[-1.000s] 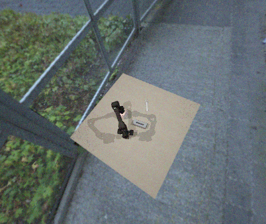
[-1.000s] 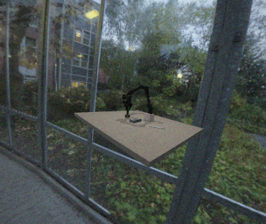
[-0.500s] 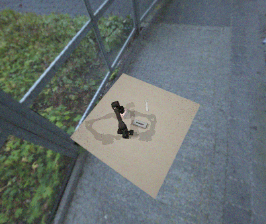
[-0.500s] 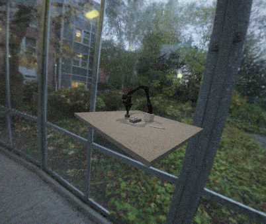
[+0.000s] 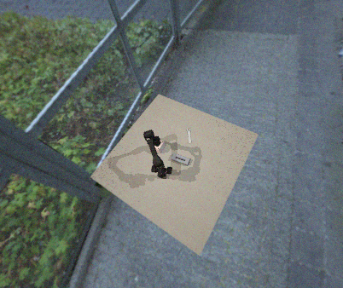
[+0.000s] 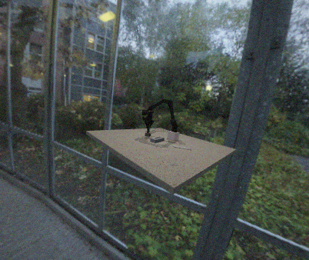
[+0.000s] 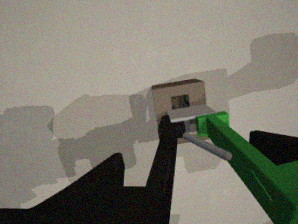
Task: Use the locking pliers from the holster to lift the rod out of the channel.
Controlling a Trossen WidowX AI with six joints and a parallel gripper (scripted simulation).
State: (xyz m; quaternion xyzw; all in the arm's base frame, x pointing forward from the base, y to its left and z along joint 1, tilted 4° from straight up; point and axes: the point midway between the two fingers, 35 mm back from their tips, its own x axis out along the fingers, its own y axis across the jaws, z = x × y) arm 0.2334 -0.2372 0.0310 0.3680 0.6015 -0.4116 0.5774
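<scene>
The dark holster lies 90 mm below my gripper tip and 10 mm behind it. From my gripper tip the other things lie so: grey block (220 mm to the left, 80 mm below, 50 mm ahead); white bar (540 mm to the left, 100 mm below, 20 mm behind); dark rod (230 mm to the left, 90 mm below, 60 mm ahead).
</scene>
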